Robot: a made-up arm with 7 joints. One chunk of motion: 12 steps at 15 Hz.
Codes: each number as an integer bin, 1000 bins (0 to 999) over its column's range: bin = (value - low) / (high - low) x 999, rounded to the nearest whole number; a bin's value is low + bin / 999 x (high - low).
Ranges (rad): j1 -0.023..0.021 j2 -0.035..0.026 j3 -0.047..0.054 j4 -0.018..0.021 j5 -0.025..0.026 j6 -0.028..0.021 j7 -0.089..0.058
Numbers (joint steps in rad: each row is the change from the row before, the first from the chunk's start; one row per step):
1: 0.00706 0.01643 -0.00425 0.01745 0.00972 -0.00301 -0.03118
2: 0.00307 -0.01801 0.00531 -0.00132 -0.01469 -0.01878 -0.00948
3: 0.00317 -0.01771 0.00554 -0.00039 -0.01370 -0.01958 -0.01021
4: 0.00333 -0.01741 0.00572 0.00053 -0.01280 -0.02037 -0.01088
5: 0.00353 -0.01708 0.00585 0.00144 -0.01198 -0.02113 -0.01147
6: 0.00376 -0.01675 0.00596 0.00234 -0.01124 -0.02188 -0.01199
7: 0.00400 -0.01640 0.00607 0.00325 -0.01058 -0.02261 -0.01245
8: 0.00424 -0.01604 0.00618 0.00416 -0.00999 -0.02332 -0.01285
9: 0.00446 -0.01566 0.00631 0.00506 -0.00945 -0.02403 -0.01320
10: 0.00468 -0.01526 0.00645 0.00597 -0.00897 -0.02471 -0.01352
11: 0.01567 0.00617 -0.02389 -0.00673 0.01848 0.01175 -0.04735
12: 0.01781 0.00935 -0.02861 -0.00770 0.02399 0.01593 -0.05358
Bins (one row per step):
1: 682 842 423 908 680 509 393
2: 592 278 517 427 202 188 540
3: 594 283 520 451 221 172 535
4: 598 288 521 475 239 156 531
5: 602 293 523 498 255 140 527
6: 608 299 524 521 270 125 523
7: 613 305 525 544 282 110 520
8: 618 311 526 568 294 95 518
9: 623 317 527 591 305 81 515
10: 628 323 529 614 314 67 513
11: 878 674 229 289 852 810 283
12: 927 726 182 264 960 896 241

